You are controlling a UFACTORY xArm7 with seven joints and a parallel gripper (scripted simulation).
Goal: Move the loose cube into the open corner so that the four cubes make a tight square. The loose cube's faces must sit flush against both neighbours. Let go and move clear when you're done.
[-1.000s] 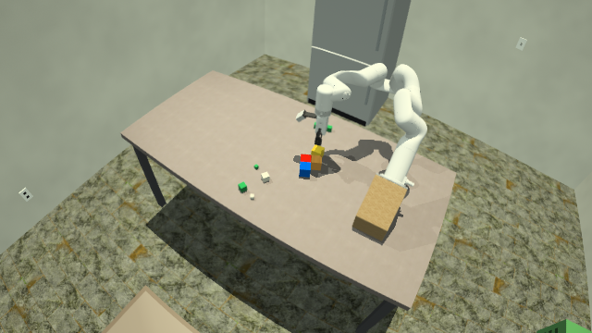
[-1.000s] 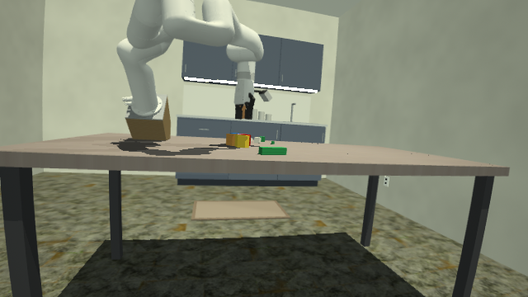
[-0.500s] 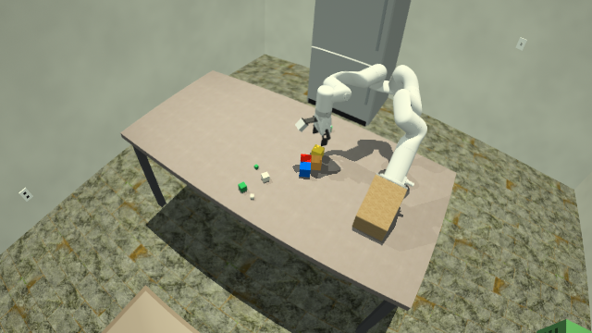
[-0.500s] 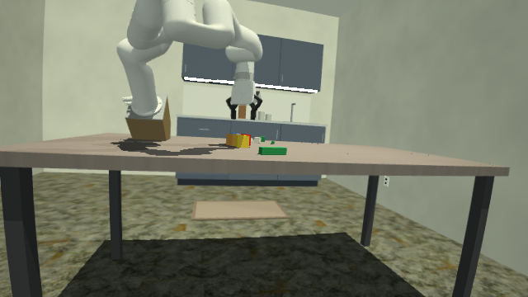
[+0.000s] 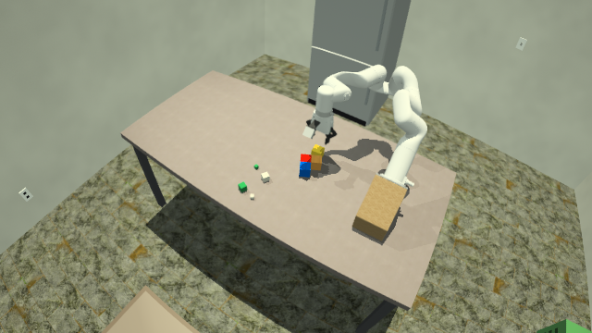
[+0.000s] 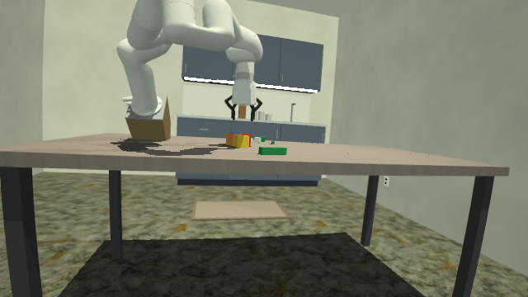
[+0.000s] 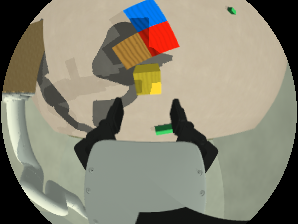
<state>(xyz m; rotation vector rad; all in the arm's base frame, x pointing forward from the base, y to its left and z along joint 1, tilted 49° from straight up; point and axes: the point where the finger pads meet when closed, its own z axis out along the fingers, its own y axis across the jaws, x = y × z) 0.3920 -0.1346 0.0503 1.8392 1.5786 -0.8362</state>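
My hand is 100 mm above the yellow cube. Round my hand: red cube 100 mm below, 90 mm to the left, 30 mm ahead; blue cube 130 mm to the left, 100 mm below, 10 mm ahead; orange cube 100 mm below, 70 mm to the left, 20 mm behind.
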